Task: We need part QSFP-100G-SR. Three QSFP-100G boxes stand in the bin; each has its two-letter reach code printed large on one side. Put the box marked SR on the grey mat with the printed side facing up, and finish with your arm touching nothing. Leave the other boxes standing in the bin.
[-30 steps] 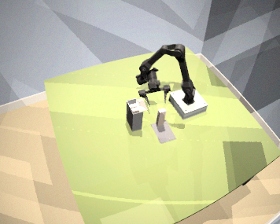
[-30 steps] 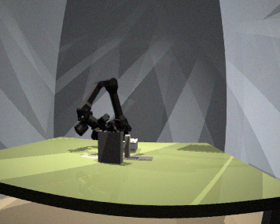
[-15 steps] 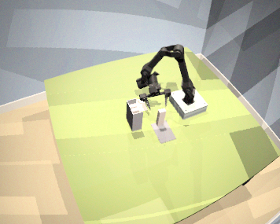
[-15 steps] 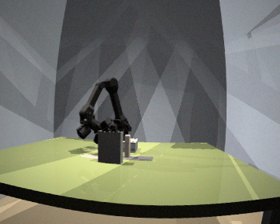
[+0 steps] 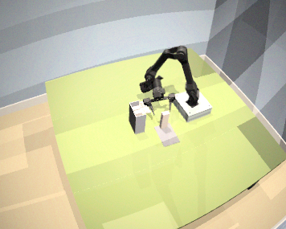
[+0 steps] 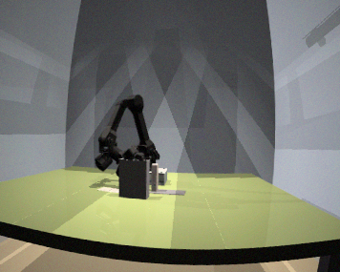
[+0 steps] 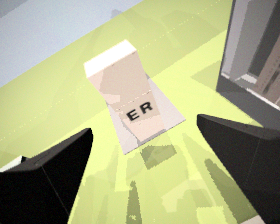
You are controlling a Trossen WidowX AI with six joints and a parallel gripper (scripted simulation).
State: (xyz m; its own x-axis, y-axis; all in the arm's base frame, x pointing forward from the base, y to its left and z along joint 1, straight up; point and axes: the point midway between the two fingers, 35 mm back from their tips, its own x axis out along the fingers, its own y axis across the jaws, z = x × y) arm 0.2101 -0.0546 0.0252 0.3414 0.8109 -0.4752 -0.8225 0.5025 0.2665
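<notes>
My gripper tip is now 3 cm short of the grey mat, 9 cm to the right of it and 7 cm above it. The rest, counted from my gripper tip: white card (2 cm ahead, 15 cm to the right, 7 cm below).
</notes>
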